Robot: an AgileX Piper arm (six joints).
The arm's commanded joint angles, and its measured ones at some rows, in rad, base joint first. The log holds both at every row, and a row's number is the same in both.
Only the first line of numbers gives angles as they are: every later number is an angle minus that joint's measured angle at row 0.
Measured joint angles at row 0: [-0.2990, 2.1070, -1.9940, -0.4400, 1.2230, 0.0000]
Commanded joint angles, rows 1 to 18: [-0.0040, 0.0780, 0.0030, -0.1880, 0.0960, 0.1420]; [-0.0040, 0.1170, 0.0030, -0.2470, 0.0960, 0.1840]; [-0.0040, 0.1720, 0.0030, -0.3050, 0.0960, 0.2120]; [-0.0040, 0.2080, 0.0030, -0.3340, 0.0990, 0.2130]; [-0.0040, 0.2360, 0.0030, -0.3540, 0.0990, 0.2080]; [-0.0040, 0.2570, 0.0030, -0.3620, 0.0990, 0.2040]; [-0.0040, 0.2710, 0.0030, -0.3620, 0.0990, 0.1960]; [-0.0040, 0.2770, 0.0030, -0.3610, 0.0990, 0.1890]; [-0.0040, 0.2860, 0.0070, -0.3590, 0.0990, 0.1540]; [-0.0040, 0.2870, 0.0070, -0.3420, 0.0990, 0.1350]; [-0.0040, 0.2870, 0.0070, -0.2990, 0.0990, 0.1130]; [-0.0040, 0.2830, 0.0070, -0.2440, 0.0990, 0.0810]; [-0.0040, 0.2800, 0.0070, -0.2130, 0.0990, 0.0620]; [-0.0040, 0.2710, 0.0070, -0.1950, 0.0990, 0.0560]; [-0.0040, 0.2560, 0.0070, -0.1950, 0.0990, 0.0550]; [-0.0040, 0.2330, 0.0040, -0.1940, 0.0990, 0.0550]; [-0.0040, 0.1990, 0.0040, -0.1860, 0.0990, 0.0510]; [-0.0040, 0.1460, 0.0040, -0.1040, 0.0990, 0.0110]
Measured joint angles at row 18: [0.0000, 0.2020, 0.0000, -0.1620, -0.0030, 0.0450]
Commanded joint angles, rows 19 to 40: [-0.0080, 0.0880, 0.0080, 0.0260, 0.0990, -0.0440]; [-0.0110, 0.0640, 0.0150, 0.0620, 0.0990, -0.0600]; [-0.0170, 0.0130, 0.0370, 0.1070, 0.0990, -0.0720]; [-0.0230, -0.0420, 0.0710, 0.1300, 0.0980, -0.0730]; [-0.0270, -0.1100, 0.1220, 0.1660, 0.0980, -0.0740]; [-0.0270, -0.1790, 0.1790, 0.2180, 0.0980, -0.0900]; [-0.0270, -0.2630, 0.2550, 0.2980, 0.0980, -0.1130]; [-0.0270, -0.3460, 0.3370, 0.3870, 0.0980, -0.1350]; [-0.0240, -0.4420, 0.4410, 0.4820, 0.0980, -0.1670]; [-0.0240, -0.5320, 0.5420, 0.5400, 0.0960, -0.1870]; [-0.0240, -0.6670, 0.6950, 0.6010, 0.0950, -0.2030]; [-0.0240, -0.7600, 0.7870, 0.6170, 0.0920, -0.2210]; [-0.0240, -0.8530, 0.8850, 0.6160, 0.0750, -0.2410]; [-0.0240, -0.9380, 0.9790, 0.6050, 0.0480, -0.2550]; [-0.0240, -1.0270, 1.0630, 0.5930, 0.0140, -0.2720]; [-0.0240, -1.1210, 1.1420, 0.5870, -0.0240, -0.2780]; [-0.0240, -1.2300, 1.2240, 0.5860, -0.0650, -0.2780]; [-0.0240, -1.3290, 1.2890, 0.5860, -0.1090, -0.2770]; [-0.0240, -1.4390, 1.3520, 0.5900, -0.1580, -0.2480]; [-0.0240, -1.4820, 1.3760, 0.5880, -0.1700, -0.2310]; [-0.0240, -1.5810, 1.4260, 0.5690, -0.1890, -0.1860]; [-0.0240, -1.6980, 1.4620, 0.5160, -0.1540, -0.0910]
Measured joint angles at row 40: [-0.0220, -1.6090, 1.4300, 0.5640, -0.1650, -0.1730]
